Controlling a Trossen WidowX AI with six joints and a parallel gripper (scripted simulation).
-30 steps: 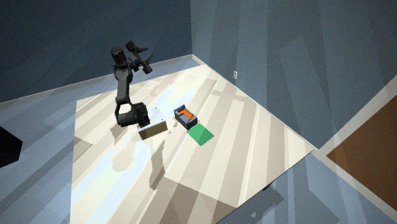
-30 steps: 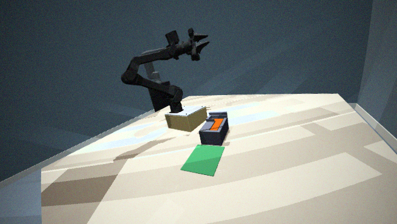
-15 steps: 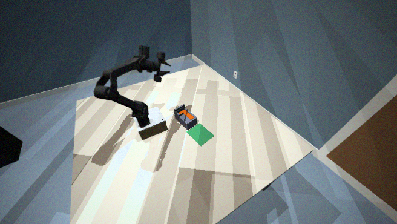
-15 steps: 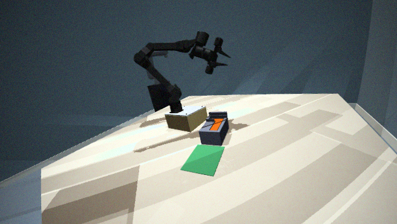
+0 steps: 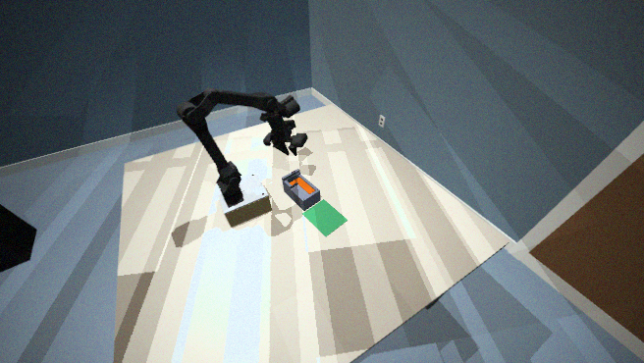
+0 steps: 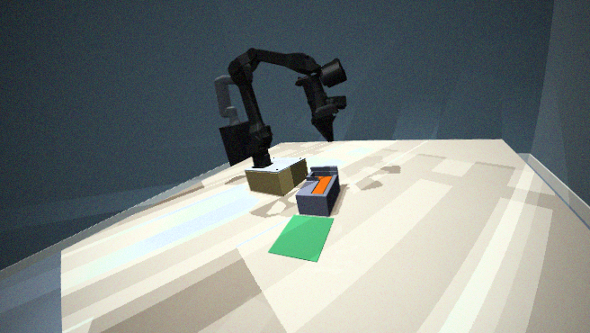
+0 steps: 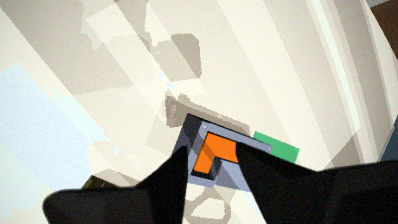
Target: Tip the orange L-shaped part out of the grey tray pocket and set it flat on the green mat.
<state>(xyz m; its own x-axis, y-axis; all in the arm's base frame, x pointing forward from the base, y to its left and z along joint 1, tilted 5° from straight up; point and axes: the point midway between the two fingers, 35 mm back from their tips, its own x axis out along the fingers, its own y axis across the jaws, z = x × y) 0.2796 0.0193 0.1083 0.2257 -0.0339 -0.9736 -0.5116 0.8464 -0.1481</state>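
The orange L-shaped part lies 20 mm behind my gripper tip, 80 mm to the right of it and 120 mm below it. From my gripper tip the other things lie so: green mat (240 mm to the right, 180 mm below).
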